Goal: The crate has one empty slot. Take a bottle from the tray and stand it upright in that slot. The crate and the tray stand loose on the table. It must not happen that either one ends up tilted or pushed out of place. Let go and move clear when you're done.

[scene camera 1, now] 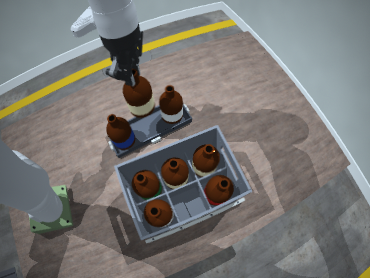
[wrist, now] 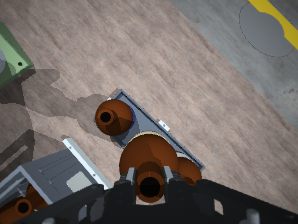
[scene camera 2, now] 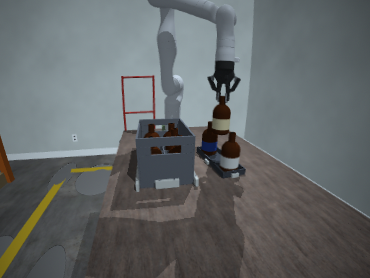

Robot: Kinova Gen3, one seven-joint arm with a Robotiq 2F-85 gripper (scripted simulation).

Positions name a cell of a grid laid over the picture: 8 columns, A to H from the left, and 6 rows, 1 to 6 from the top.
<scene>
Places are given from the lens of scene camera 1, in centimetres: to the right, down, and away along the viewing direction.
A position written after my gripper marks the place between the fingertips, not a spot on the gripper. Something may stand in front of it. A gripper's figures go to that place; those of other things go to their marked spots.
my gripper (scene camera 1: C2): -12, -14, 49
blue-label bottle (scene camera 1: C3): -18, -2, 60
</scene>
